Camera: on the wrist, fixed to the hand. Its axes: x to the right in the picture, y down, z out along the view.
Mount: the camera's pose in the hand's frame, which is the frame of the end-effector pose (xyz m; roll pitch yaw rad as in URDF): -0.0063 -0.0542 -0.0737 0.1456 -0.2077 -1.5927
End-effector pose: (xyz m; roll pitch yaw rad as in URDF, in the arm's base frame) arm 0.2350 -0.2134 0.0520 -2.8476 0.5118 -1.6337
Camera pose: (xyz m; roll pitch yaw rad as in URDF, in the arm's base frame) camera 0.2631 -0.2520 0.1303 -2.4886 -0.0857 -0.0865
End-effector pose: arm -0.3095 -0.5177 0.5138 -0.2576 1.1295 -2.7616
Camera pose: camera -0.2852 -0.4313 0.4950 -1.0286 -0.2126 2.3685
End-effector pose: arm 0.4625 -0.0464 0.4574 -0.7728 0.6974 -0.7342
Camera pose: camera 0.3913 -0.1037 0.4500 -0.8333 -0.7082 -1.5563
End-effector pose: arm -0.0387 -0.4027 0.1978 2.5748 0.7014 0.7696
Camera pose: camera -0.0862 -0.3299 0.2271 -2.1234 0.5472 2.9198
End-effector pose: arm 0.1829 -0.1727 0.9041 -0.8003 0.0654 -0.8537
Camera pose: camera 0.1099 -0.2269 0.8921 0.0526 -1.0069 -2.3611
